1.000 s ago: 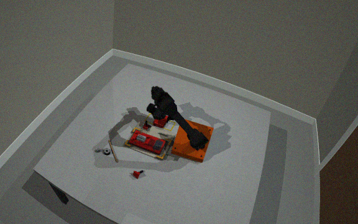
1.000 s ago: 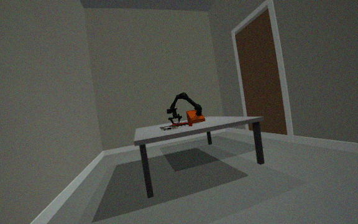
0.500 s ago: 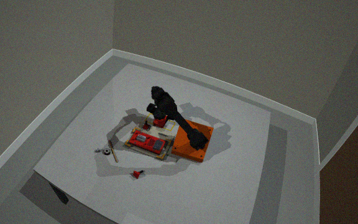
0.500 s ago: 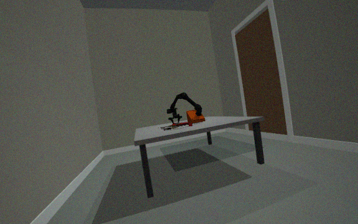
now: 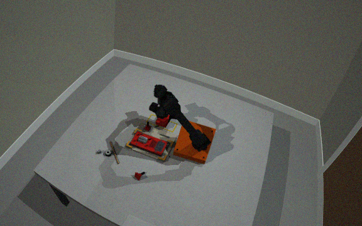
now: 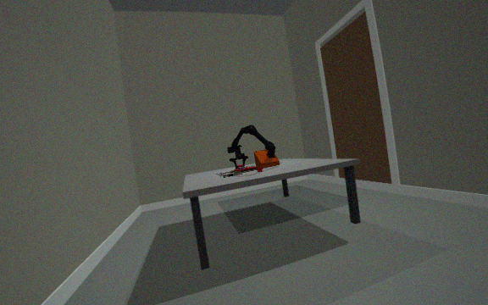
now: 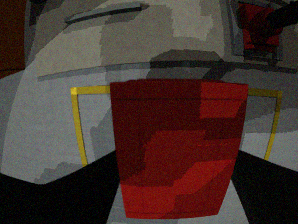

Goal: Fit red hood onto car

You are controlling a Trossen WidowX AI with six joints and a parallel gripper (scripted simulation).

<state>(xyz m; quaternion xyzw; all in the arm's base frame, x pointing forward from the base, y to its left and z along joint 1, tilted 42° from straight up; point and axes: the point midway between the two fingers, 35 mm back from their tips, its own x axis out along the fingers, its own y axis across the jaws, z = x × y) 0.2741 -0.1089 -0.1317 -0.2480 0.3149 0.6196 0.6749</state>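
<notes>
Right now the grey engine block is 7 cm ahead of my gripper tip and 21 cm to the left of it. From my gripper tip the other things lie so: dark wheel: 24 cm ahead, 37 cm to the left, 2 cm below; then wooden stick: 21 cm ahead, 34 cm to the left, 2 cm below; then red hood: 1 cm above.
</notes>
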